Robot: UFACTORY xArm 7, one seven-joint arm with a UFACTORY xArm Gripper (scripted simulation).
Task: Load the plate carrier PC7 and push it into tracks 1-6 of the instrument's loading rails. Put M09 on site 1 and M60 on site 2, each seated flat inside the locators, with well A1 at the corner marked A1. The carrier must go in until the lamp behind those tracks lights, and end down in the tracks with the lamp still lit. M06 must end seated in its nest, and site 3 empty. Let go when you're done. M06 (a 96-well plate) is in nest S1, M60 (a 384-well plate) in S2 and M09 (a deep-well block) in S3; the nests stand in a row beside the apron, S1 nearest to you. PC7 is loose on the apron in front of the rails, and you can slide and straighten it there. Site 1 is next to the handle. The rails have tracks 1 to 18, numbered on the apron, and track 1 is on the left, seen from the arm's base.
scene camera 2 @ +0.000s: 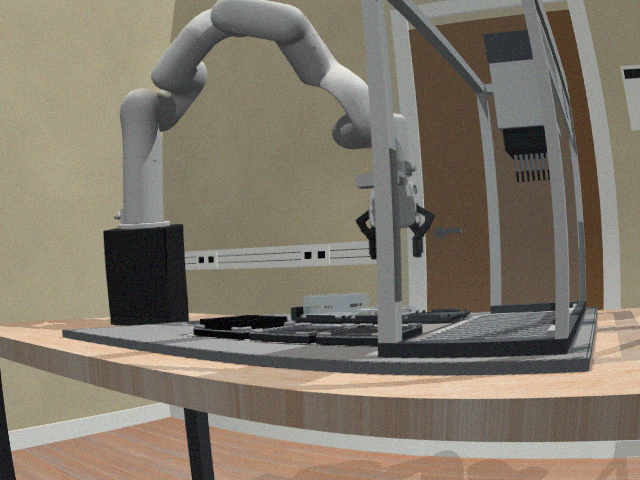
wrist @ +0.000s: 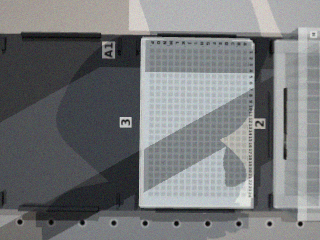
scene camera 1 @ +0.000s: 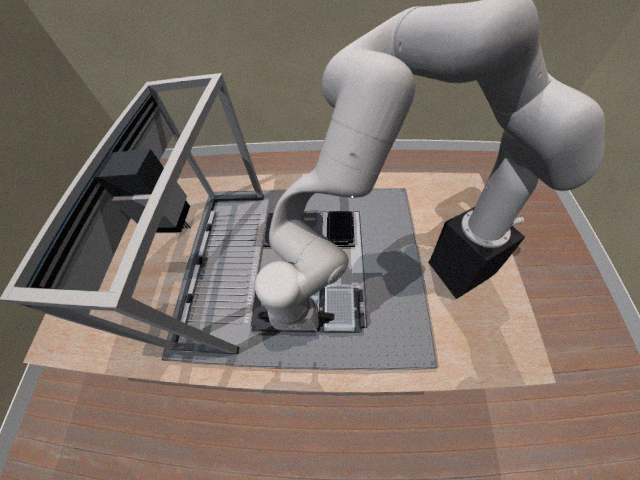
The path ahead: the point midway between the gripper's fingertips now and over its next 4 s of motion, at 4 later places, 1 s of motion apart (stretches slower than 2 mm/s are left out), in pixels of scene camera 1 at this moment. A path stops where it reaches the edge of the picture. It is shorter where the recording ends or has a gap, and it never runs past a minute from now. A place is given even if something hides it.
The gripper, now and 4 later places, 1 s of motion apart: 300, 324; 299, 338; 301, 341; 303, 343; 303, 344
